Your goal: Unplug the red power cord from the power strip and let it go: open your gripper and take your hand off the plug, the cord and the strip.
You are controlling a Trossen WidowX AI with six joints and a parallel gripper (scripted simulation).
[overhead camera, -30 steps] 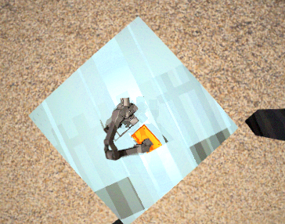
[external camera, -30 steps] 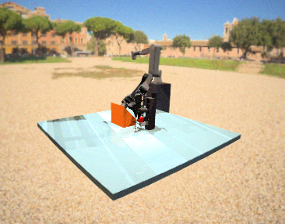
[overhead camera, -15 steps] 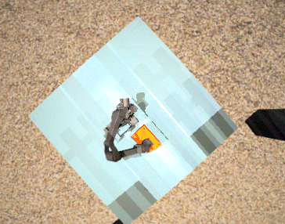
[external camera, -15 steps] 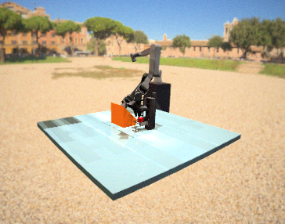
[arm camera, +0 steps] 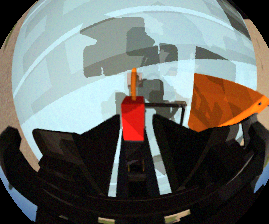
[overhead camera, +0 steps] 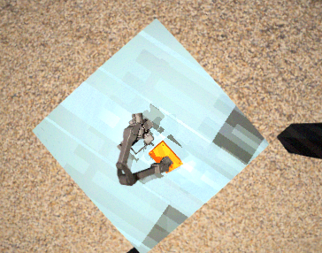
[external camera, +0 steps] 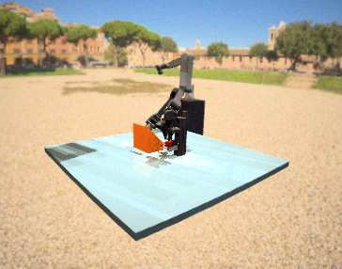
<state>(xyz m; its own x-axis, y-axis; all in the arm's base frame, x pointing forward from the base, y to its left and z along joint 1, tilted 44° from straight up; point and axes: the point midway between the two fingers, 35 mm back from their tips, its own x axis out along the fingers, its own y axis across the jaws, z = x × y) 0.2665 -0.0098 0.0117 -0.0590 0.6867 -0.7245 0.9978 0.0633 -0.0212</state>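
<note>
My gripper tip is 30 mm to the right of the red plug and 20 mm above it.
</note>
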